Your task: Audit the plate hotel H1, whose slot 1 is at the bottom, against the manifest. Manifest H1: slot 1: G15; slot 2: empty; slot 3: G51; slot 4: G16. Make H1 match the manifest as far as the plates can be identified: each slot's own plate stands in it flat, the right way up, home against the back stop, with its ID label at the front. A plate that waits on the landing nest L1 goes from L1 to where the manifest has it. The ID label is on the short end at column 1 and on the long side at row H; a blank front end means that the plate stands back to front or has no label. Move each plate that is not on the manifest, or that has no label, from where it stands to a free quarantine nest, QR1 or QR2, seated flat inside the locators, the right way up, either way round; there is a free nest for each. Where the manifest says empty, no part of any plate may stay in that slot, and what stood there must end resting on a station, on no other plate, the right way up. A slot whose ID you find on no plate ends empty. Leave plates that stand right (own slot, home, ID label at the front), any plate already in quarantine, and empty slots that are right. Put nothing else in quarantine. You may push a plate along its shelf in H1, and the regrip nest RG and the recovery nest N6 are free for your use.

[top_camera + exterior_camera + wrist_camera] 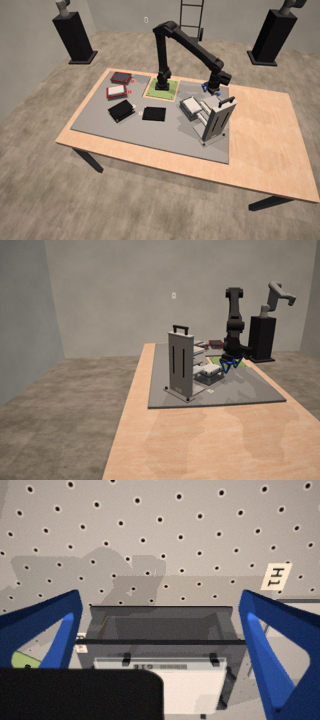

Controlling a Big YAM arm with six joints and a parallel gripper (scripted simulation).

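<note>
My hand is 120 mm to the left of the dark raised RG nest, 70 mm short of it and 50 mm above it. From my hand the other things lie so: black N6 nest: 390 mm to the right, 120 mm ahead, 100 mm below; white plate labelled G51: 220 mm ahead, 110 mm above, 30 mm to the right; H1 tag: 120 mm ahead, 100 mm below, 30 mm to the left.
</note>
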